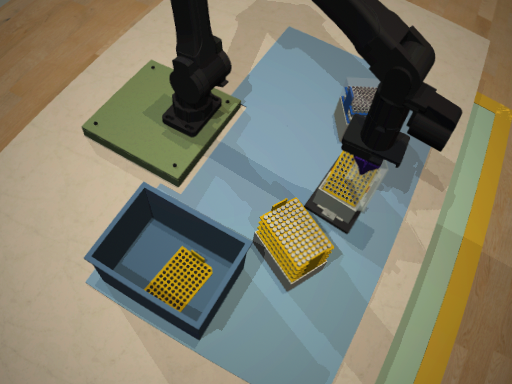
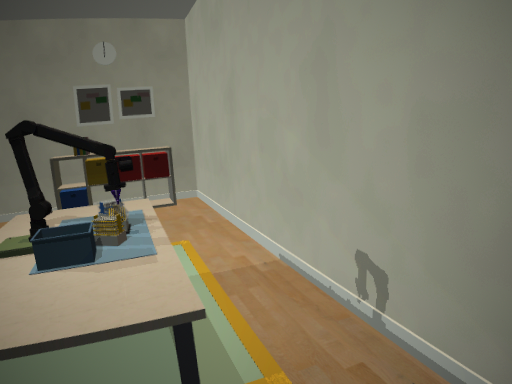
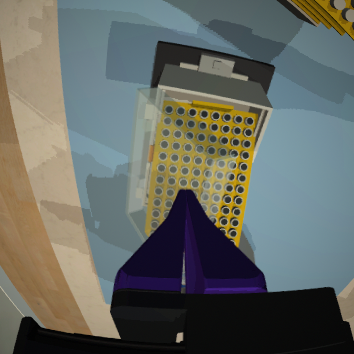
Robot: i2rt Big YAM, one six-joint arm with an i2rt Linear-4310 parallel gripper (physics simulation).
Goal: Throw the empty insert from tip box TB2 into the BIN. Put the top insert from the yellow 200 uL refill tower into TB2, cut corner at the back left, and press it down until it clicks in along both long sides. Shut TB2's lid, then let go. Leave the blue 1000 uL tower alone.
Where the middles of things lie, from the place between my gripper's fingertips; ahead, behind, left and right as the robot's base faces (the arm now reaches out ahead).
Labels:
I see my gripper 4 cm above the clear lid [image 1: 362, 188], 3 cm to the right of it and 1 cm short of it. The rest, counted from my hand: dark blue bin [image 1: 151, 227] 30 cm to the right, 22 cm behind, 8 cm below; yellow insert full of tips [image 1: 335, 185] 7 cm below, 4 cm to the left, 1 cm behind; empty yellow insert [image 1: 180, 279] 30 cm to the right, 20 cm behind, 12 cm below.

